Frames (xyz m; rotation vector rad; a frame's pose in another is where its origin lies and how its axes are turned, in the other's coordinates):
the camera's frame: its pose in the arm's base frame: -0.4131 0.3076 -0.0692 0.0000 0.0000 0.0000
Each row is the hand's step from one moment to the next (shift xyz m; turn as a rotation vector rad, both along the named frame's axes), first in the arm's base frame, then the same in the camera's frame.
Working: the arm's base frame: its pose in the camera's frame: 0.4131 -0.3076 0.0692 0.0000 0.0000 0.0000

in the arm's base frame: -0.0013 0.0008 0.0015 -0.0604 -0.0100 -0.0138
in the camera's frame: -0.0013 0.0008 0.0015 -0.0604 -0.0100 -0.0138
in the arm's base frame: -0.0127 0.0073 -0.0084 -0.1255 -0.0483 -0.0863
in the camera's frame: -0.0127 0.0073 -0.0084 -0.1255 -0.0483 -0.0863
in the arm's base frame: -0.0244 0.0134 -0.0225 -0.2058 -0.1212 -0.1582
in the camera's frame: -0.0244 0.0134 -0.0225 -0.2058 -0.1212 -0.1582
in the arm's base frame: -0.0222 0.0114 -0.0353 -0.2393 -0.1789 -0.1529
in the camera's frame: -0.0222 0.0114 -0.0353 -0.2393 -0.1789 -0.1529
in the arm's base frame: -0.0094 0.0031 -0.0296 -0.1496 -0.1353 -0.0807
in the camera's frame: -0.0094 0.0031 -0.0296 -0.1496 -0.1353 -0.0807
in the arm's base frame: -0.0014 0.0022 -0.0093 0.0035 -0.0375 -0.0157
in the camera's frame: -0.0014 0.0022 -0.0093 0.0035 -0.0375 -0.0157
